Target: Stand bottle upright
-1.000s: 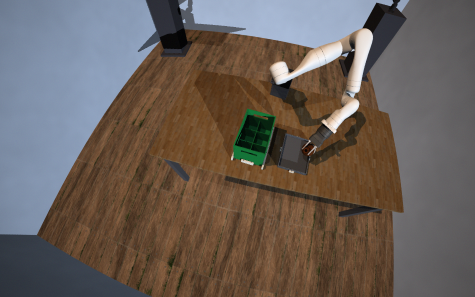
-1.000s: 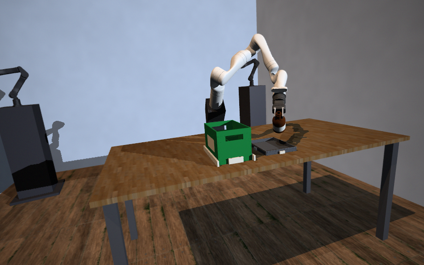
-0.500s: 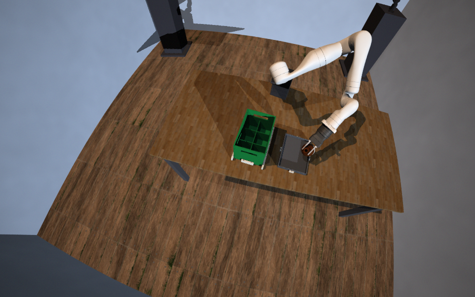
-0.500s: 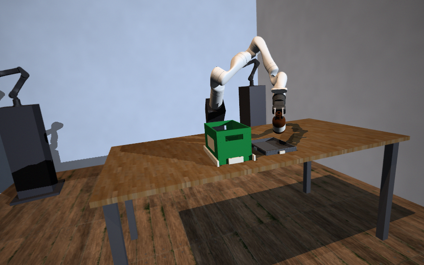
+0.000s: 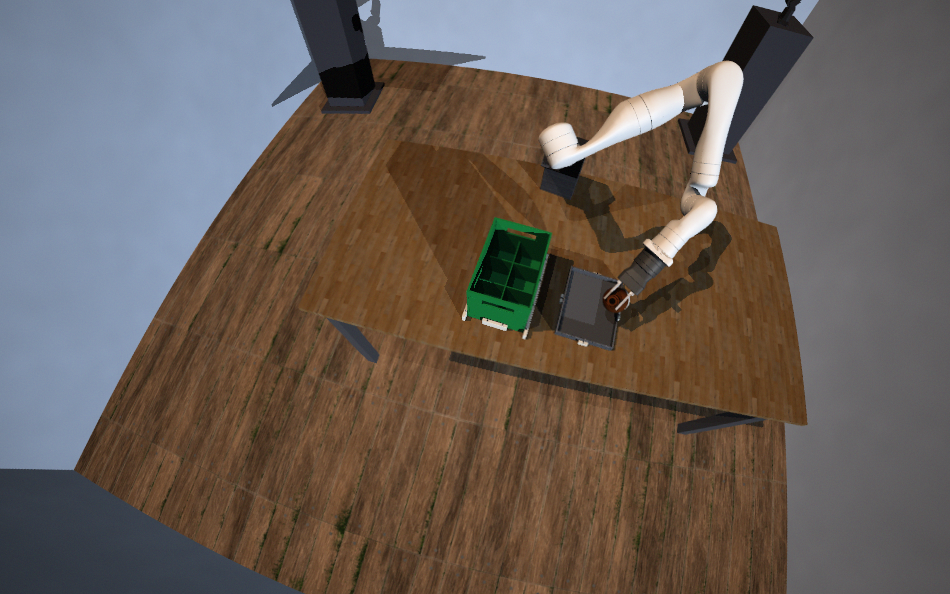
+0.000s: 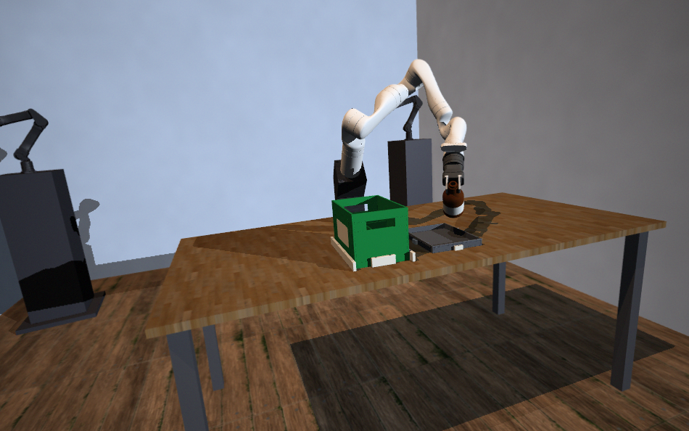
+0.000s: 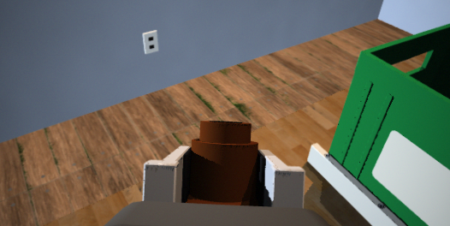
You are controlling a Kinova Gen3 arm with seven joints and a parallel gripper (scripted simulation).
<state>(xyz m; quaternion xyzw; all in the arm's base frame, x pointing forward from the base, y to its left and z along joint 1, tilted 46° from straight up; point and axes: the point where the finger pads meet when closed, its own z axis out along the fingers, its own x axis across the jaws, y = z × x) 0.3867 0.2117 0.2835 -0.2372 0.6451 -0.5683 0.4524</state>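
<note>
Right now my hand is 4 cm above the brown bottle, 2 cm to the right of it and 2 cm past it. Also, from my hand: green crate 29 cm to the right, 12 cm below, 10 cm behind; then tray 19 cm below, 6 cm behind, 1 cm to the right.
</note>
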